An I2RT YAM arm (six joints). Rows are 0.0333 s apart.
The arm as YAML. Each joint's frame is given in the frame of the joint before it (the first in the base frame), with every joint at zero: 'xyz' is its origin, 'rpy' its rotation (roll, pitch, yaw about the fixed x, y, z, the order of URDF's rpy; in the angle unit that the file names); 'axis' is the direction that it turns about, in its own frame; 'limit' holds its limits. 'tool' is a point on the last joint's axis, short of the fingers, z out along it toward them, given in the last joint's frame.
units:
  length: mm
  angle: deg
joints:
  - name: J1
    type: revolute
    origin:
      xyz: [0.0, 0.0, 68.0]
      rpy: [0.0, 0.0, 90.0]
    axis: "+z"
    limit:
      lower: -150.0
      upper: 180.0
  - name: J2
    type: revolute
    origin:
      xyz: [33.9, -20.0, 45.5]
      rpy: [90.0, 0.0, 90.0]
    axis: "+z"
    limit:
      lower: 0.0
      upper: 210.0
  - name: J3
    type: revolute
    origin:
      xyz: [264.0, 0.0, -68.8]
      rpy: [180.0, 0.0, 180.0]
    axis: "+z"
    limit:
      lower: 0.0
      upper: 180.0
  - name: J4
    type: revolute
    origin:
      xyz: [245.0, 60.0, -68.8]
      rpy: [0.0, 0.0, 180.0]
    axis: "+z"
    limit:
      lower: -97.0
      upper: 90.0
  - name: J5
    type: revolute
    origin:
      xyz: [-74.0, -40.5, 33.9]
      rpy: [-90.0, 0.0, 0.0]
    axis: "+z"
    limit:
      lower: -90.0
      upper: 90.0
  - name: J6
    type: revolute
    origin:
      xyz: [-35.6, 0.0, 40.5]
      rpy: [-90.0, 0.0, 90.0]
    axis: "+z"
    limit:
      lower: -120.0
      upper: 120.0
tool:
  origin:
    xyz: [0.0, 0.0, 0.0]
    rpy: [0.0, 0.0, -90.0]
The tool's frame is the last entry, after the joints.
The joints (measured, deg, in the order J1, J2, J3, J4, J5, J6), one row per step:
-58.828, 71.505, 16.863, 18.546, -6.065, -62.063
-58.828, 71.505, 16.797, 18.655, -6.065, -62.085
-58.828, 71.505, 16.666, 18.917, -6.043, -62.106
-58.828, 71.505, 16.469, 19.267, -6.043, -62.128
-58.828, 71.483, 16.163, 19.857, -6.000, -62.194
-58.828, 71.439, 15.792, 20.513, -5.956, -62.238
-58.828, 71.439, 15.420, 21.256, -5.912, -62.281
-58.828, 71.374, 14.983, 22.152, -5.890, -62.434
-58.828, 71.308, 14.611, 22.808, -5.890, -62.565
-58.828, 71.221, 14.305, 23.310, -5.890, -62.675
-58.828, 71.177, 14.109, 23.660, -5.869, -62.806
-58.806, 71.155, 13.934, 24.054, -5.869, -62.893
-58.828, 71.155, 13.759, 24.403, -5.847, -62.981
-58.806, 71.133, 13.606, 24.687, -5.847, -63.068
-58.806, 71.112, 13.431, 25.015, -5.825, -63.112
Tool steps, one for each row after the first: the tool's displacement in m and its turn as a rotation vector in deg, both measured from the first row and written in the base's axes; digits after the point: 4 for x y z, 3 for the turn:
-0.0001, 0.0001, -0.0002, -0.048, -0.008, 0.013
-0.0002, 0.0003, -0.0004, -0.177, -0.052, 0.007
-0.0004, 0.0007, -0.0008, -0.319, -0.117, 0.020
-0.0007, 0.0011, -0.0013, -0.628, -0.212, 0.023
-0.0012, 0.0018, -0.0019, -0.945, -0.332, 0.013
-0.0015, 0.0024, -0.0026, -1.297, -0.475, 0.001
-0.0020, 0.0031, -0.0030, -1.830, -0.637, 0.069
-0.0024, 0.0038, -0.0036, -2.197, -0.734, 0.143
-0.0028, 0.0044, -0.0040, -2.495, -0.809, 0.204
-0.0030, 0.0048, -0.0042, -2.738, -0.816, 0.260
-0.0031, 0.0051, -0.0043, -2.989, -0.885, 0.330
-0.0034, 0.0053, -0.0046, -3.190, -0.906, 0.338
-0.0035, 0.0057, -0.0048, -3.365, -0.929, 0.408
-0.0037, 0.0060, -0.0051, -3.543, -0.979, 0.413

